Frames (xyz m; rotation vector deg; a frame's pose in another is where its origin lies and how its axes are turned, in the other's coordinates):
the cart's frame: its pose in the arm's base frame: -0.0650 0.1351 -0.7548 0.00 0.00 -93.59
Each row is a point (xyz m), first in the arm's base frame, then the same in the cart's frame.
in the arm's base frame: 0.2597 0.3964 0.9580
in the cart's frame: -0.2811 0.3077 1.7128
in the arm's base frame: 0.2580 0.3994 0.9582
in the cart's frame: -0.2840 0.3058 1.7130
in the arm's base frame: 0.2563 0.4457 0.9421
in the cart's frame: -0.3301 0.3012 1.6969
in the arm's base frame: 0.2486 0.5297 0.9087
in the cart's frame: -0.4135 0.2883 1.6635
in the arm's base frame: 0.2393 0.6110 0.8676
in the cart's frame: -0.4940 0.2739 1.6224
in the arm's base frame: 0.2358 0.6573 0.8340
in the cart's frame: -0.5400 0.2675 1.5888
